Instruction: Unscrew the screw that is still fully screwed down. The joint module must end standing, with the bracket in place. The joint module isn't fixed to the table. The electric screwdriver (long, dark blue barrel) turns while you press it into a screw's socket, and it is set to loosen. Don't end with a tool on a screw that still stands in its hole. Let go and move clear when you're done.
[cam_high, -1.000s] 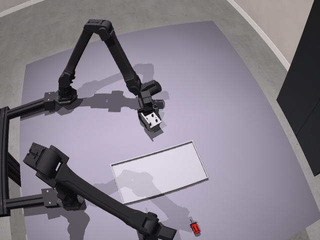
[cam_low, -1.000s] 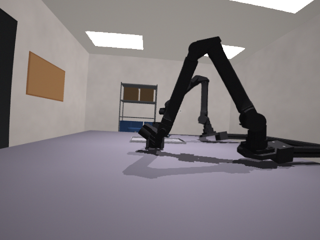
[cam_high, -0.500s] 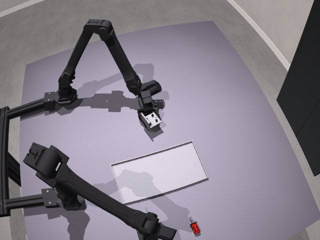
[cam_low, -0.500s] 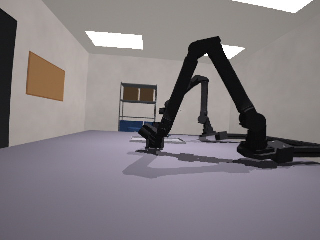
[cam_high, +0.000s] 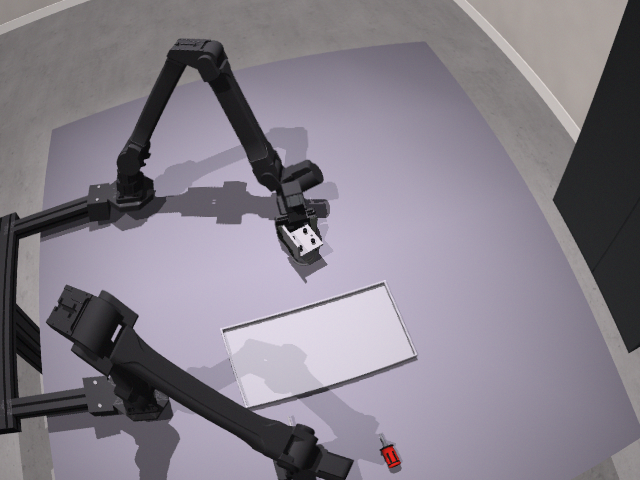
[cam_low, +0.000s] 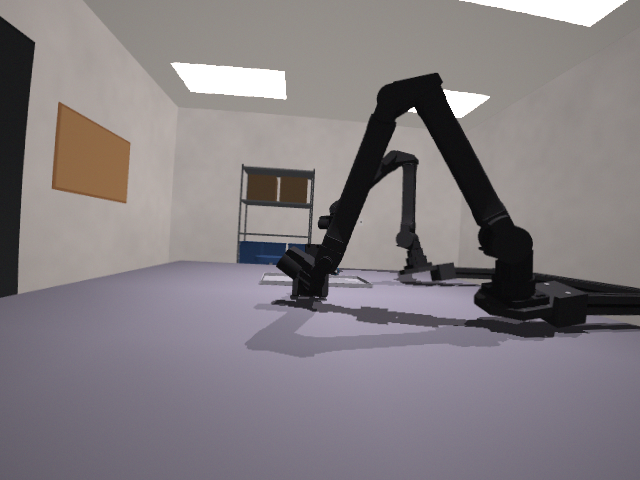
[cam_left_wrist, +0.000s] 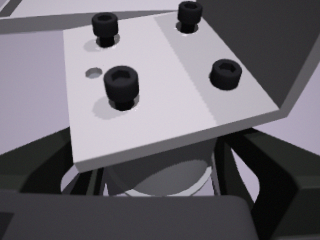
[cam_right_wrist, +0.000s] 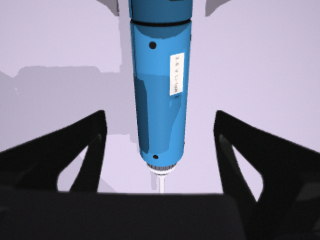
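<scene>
The joint module body lies 1 cm above my left hand. Also, from my left hand: white tray 26 cm to the right, 2 cm below, 2 cm behind; then white bracket 5 cm above; then red hand screwdriver 57 cm to the right, 8 cm ahead, 1 cm below.
</scene>
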